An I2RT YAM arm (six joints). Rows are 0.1 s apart.
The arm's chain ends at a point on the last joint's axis. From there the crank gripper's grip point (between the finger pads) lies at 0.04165 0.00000 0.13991 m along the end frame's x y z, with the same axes.
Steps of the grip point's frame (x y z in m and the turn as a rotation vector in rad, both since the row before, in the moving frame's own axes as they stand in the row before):
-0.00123 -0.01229 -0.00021 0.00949 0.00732 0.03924
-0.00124 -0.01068 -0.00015 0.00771 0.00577 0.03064
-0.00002 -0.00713 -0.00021 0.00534 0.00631 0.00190
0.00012 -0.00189 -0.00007 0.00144 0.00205 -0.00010
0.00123 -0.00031 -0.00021 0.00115 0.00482 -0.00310
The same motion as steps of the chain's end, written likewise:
-0.00225 -0.01262 0.00010 0.00949 0.00732 0.03924
-0.00204 -0.01089 0.00009 0.00771 0.00577 0.03064
-0.00090 -0.00646 0.00006 0.00534 0.00631 0.00190
-0.00017 -0.00168 0.00002 0.00144 0.00205 -0.00010
0.00056 -0.00002 -0.00001 0.00115 0.00482 -0.00310

